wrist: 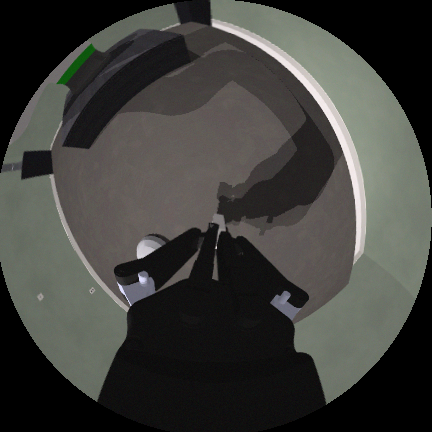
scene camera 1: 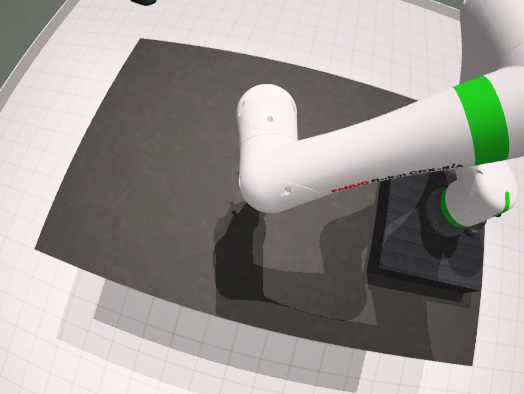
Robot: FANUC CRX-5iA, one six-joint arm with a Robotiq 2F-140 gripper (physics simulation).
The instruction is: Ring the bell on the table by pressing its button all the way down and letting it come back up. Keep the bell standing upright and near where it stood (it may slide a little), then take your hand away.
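Seen in the pictures: gripper, fingertip midpoint: (wrist: 216, 221); arm's base, link origin: (scene camera 1: 446, 212).
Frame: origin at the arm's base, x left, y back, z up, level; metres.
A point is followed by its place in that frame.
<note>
The bell (wrist: 149, 246) @[x -0.143, y -0.506, z -0.057 m] is a pale, rounded, shiny thing on the dark table top in the wrist view, left of the fingers and partly hidden behind the left finger linkage. Its button cannot be made out. The bell does not show in the scene view, where the arm covers part of the table. My gripper (wrist: 216, 221) @[x -0.019, y -0.550, z -0.075 m] is shut and empty, with its fingertips together above the table, to the right of the bell and apart from it. In the scene view the gripper is hidden under the arm's white wrist.
The dark table top (scene camera 1: 150, 125) @[x -0.195, y -0.943, z -0.091 m] (wrist: 150, 175) @[x -0.061, y -0.407, z -0.091 m] lies under the arm. The robot's base stands on a black block (scene camera 1: 420, 250) @[x 0.122, y -0.093, z 0.002 m] (wrist: 125, 80) @[x 0.037, y -0.201, z -0.033 m] at the table's right side in the scene view. The white arm (scene camera 1: 380, 145) @[x 0.098, y -0.395, z 0.448 m] reaches across the table. Shadows of the arm fall on the table.
</note>
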